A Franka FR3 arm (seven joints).
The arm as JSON. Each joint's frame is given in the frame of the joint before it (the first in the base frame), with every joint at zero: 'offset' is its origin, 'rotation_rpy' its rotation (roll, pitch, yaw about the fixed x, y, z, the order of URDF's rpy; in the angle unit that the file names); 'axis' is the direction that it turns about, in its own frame. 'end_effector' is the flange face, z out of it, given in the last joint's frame.
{
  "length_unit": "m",
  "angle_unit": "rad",
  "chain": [
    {
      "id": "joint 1",
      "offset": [
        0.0,
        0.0,
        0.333
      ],
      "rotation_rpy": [
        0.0,
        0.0,
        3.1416
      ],
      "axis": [
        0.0,
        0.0,
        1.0
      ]
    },
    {
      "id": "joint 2",
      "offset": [
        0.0,
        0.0,
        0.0
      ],
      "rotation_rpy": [
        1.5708,
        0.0,
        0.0
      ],
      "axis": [
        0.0,
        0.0,
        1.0
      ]
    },
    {
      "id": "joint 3",
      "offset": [
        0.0,
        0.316,
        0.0
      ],
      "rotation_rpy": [
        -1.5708,
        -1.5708,
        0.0
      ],
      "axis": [
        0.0,
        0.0,
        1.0
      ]
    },
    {
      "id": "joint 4",
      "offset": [
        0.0,
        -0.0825,
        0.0
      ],
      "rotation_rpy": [
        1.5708,
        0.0,
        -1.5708
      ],
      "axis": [
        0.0,
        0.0,
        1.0
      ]
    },
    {
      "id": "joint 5",
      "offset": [
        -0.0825,
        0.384,
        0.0
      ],
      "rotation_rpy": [
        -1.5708,
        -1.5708,
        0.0
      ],
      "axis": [
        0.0,
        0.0,
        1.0
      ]
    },
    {
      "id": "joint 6",
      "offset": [
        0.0,
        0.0,
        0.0
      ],
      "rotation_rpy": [
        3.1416,
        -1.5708,
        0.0
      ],
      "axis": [
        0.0,
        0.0,
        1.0
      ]
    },
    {
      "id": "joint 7",
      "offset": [
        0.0,
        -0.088,
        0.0
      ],
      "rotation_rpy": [
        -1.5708,
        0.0,
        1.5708
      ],
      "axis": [
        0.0,
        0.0,
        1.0
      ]
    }
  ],
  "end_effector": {
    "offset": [
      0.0,
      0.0,
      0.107
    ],
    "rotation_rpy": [
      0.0,
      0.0,
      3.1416
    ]
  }
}
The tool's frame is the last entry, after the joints.
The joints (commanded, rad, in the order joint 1, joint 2, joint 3, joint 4, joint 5, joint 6, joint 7), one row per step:
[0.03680 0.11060 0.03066 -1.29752 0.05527 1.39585 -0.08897]
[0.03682 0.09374 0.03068 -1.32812 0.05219 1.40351 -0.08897]
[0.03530 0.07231 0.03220 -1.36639 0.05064 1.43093 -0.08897]
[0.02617 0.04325 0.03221 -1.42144 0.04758 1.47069 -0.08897]
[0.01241 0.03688 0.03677 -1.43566 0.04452 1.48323 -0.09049]
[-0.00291 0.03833 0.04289 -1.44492 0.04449 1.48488 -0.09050]
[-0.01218 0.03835 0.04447 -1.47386 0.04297 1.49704 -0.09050]
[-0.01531 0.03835 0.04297 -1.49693 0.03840 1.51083 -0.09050]
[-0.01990 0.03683 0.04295 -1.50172 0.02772 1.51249 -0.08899]
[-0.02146 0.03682 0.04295 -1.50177 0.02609 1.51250 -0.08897]
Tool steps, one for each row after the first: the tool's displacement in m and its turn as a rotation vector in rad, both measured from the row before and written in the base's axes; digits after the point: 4 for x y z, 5 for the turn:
[-0.0039 -0.0004 -0.0037 -0.00389 0.00585 -0.00077]
[-0.0032 -0.0003 -0.0030 -0.00117 -0.01064 -0.00159]
[-0.0038 -0.0055 -0.0056 -0.00287 -0.01391 -0.01139]
[-0.0002 -0.0055 -0.0019 -0.00277 -0.00491 -0.00857]
[0.0010 -0.0052 -0.0049 -0.00014 0.00905 -0.00926]
[0.0016 -0.0045 -0.0124 -0.00202 0.01675 -0.00830]
[0.0014 -0.0031 -0.0096 -0.00487 0.00915 -0.00539]
[-0.0002 -0.0038 -0.0013 -0.01081 0.00139 -0.00653]
[0.0000 -0.0011 0.0000 -0.00163 -0.00001 -0.00163]

